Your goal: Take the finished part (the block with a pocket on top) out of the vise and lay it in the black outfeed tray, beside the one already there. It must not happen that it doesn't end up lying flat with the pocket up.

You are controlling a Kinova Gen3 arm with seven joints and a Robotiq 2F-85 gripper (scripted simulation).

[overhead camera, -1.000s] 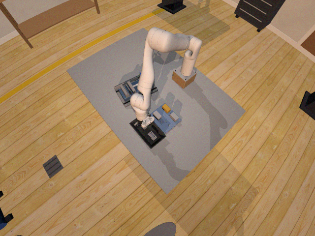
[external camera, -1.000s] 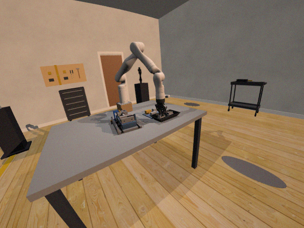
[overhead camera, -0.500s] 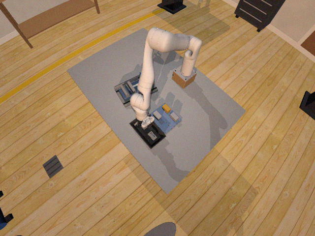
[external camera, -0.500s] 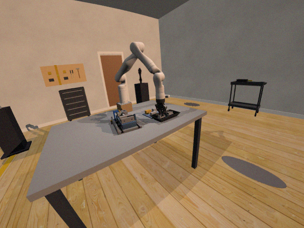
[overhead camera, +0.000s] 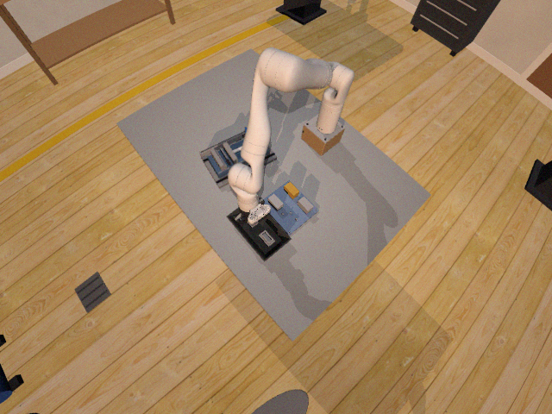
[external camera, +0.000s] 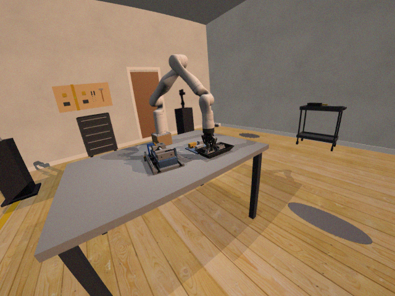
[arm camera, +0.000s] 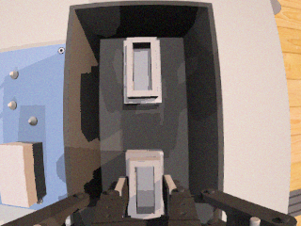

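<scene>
Now: the blank 13 cm behind my hand, 2 cm to the left of it and 3 cm below it. Also, from my hand: screw rod (20 cm behind, 25 cm to the right, 2 cm above); then blue fixture plate (16 cm behind, 7 cm to the left, 5 cm below); then orange block (22 cm behind, 3 cm to the left, 3 cm below).
</scene>
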